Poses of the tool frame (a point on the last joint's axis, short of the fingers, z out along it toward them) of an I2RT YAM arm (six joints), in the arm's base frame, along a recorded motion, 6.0 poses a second.
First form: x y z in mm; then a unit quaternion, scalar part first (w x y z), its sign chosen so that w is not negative.
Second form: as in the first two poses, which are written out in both.
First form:
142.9, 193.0, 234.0, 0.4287, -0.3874, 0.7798, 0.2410
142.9, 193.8, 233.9, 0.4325, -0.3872, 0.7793, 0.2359
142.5, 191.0, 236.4, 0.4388, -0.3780, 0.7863, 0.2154
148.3, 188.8, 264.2, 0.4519, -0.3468, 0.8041, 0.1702
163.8, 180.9, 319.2, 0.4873, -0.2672, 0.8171, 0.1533
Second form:
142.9, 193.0, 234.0, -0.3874, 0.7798, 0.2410, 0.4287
142.9, 193.8, 233.9, -0.3872, 0.7793, 0.2359, 0.4325
142.5, 191.0, 236.4, -0.3780, 0.7863, 0.2154, 0.4388
148.3, 188.8, 264.2, -0.3468, 0.8041, 0.1702, 0.4519
163.8, 180.9, 319.2, -0.2672, 0.8171, 0.1533, 0.4873

